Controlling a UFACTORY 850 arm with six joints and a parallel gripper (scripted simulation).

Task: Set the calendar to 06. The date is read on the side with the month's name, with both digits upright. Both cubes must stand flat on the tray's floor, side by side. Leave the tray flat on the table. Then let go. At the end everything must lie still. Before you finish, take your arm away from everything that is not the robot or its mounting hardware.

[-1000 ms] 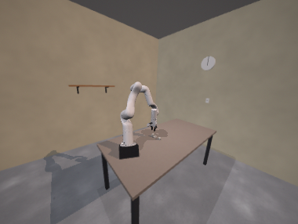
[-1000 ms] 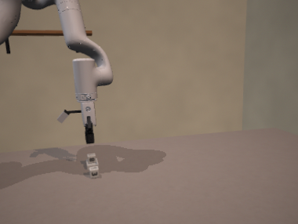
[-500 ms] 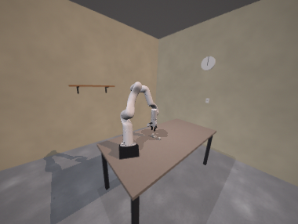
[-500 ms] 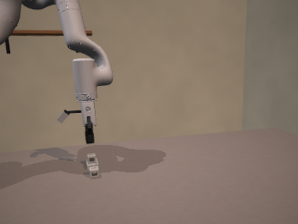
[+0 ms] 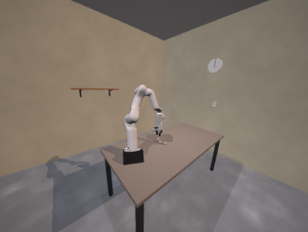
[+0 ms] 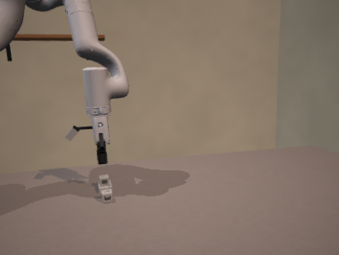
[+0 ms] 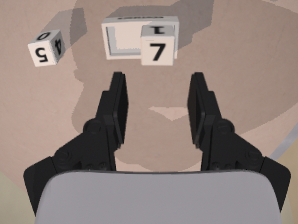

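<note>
The white calendar tray is 20 mm to the right of my hand and 110 mm below it. From my hand the other things lie so: white number cube: 20 mm ahead, 120 mm to the right, 100 mm below.
</note>
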